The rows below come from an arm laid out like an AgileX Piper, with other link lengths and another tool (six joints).
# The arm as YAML. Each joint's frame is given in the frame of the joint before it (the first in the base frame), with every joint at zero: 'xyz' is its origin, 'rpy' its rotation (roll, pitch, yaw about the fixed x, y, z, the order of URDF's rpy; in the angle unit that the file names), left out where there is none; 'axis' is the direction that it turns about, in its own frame. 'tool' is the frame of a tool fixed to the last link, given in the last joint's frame.
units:
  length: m
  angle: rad
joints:
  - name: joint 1
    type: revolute
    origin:
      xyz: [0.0, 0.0, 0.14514]
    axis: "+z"
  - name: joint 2
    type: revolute
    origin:
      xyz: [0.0, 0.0, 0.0]
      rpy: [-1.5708, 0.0, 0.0]
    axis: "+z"
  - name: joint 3
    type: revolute
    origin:
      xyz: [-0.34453, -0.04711, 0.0]
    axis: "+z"
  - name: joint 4
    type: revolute
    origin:
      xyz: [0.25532, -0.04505, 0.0]
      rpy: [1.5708, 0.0, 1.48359]
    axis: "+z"
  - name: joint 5
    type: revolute
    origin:
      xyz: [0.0, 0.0, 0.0]
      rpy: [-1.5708, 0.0, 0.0]
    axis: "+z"
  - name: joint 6
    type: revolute
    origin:
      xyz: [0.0, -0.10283, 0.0]
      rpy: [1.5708, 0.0, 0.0]
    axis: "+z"
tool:
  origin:
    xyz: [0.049, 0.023, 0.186]
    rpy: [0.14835, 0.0, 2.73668]
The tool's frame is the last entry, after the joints.
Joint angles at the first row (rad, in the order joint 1, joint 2, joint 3, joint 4, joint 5, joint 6):
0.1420 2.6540 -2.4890 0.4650 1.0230 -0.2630
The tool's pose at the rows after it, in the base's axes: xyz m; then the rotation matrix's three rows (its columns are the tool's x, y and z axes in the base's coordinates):
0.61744 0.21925 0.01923; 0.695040 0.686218 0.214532; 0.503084 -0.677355 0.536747; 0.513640 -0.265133 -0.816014
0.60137 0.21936 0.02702; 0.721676 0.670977 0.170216; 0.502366 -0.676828 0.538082; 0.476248 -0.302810 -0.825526
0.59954 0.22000 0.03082; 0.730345 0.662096 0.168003; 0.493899 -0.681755 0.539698; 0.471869 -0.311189 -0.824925
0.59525 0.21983 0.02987; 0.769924 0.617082 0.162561; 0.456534 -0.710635 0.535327; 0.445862 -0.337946 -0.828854
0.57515 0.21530 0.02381; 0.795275 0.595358 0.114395; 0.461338 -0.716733 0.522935; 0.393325 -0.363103 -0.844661
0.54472 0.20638 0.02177; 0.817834 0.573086 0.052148; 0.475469 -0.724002 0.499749; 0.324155 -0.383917 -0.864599
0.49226 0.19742 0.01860; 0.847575 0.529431 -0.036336; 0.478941 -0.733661 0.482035; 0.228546 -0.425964 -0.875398
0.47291 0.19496 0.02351; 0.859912 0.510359 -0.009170; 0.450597 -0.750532 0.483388; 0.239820 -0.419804 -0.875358
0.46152 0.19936 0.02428; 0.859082 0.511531 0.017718; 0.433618 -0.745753 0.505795; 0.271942 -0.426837 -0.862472
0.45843 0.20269 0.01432; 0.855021 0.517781 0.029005; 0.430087 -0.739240 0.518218; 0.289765 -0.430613 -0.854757
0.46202 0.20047 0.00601; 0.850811 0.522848 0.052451; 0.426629 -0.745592 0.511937; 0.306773 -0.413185 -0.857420
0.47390 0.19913 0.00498; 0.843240 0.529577 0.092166; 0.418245 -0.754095 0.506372; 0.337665 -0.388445 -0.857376
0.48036 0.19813 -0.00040; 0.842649 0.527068 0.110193; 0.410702 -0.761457 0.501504; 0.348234 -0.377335 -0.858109
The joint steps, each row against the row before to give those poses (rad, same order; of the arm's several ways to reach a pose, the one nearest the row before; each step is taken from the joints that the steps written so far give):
0.0000 -0.0140 -0.0029 -0.0300 0.1120 0.0270
0.0000 -0.0160 -0.0002 -0.0030 0.0630 0.0310
0.0000 -0.0060 0.0001 0.0000 0.0090 0.0150
0.0000 -0.0100 0.0250 -0.0080 0.0000 0.0550
0.0000 -0.0370 0.0950 -0.0070 0.0010 0.0030
0.0000 -0.0660 0.1400 -0.0170 0.0000 -0.0030
0.0000 -0.1080 0.2460 -0.0010 -0.0320 -0.0100
0.0000 -0.0980 0.1850 0.0160 -0.1040 -0.0120
0.0000 -0.0570 0.1250 0.0490 -0.0870 -0.0460
0.0010 -0.0040 0.0570 0.0370 -0.0580 -0.0450
0.0000 0.0000 0.0300 0.0070 -0.0510 -0.0200
0.0000 0.0000 0.0000 0.0010 -0.0410 -0.0060
0.0000 0.0100 0.0000 0.0010 -0.0270 -0.0010

